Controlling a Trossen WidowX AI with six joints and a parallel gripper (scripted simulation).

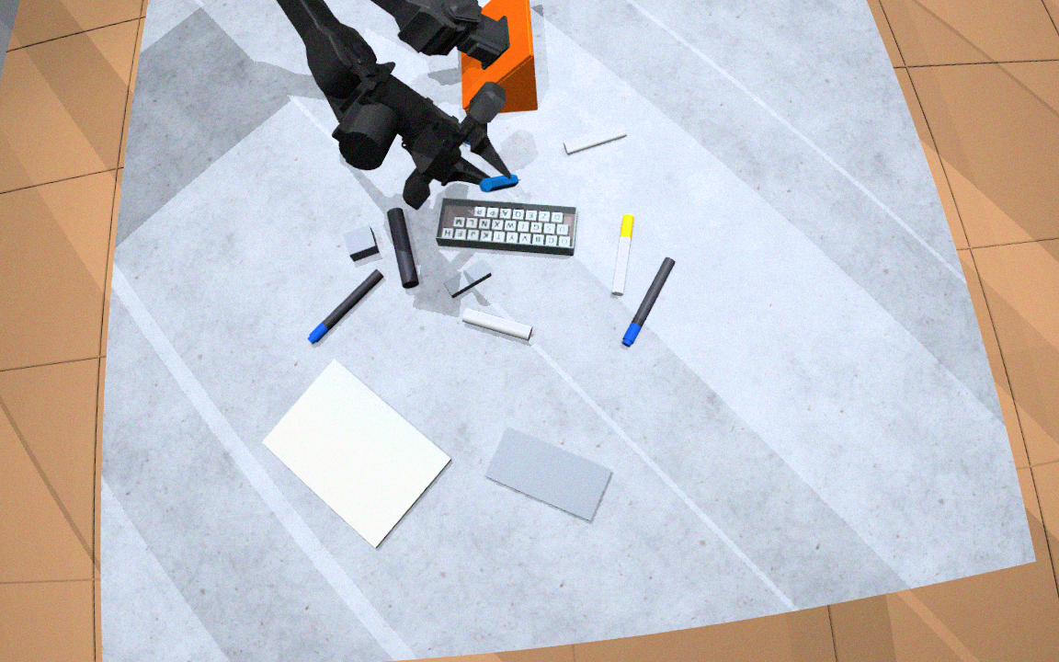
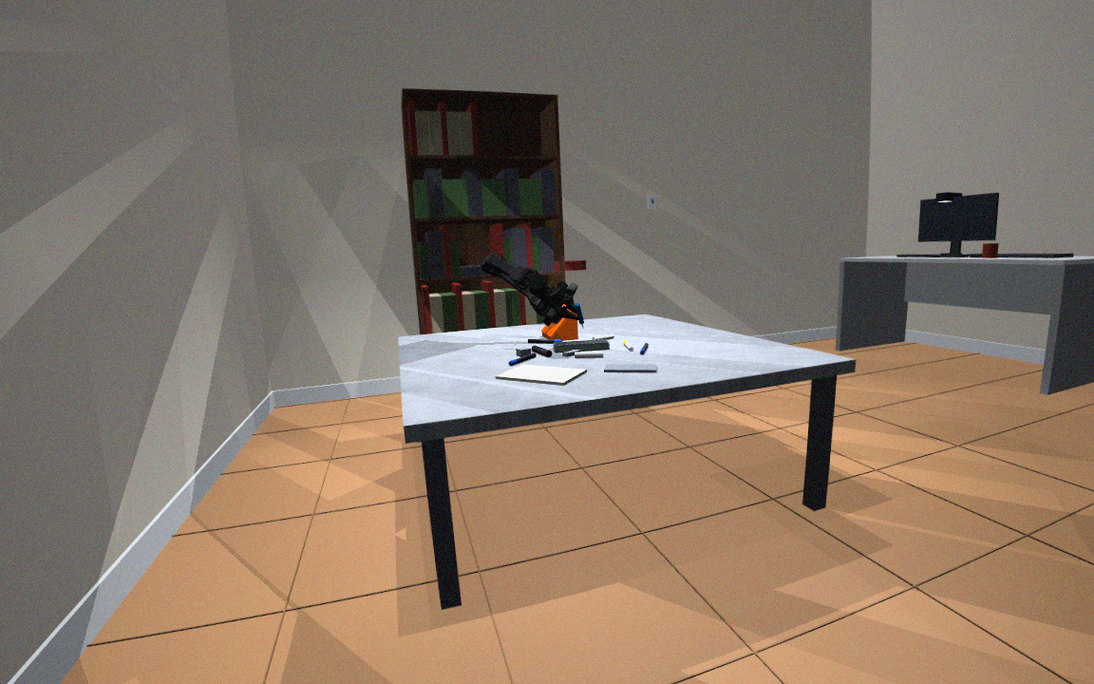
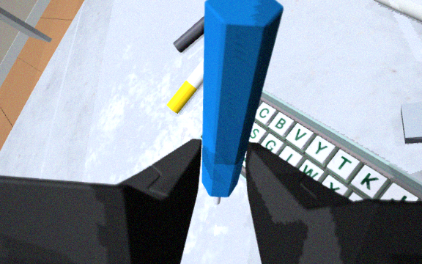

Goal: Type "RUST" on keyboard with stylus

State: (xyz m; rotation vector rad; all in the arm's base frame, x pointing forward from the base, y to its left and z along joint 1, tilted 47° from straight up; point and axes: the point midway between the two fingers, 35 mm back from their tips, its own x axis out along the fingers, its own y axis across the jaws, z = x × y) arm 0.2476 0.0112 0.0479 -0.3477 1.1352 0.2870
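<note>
The blue stylus lies 1 cm to the left of my gripper tip, 1 cm below it and 1 cm behind it. The rest, counted from my gripper tip: yellow-capped marker (16 cm to the left, 11 cm below, 6 cm ahead); T key (10 cm below, 3 cm ahead, 2 cm to the right); dark cylinder (16 cm to the right, 10 cm below, 3 cm ahead).
</note>
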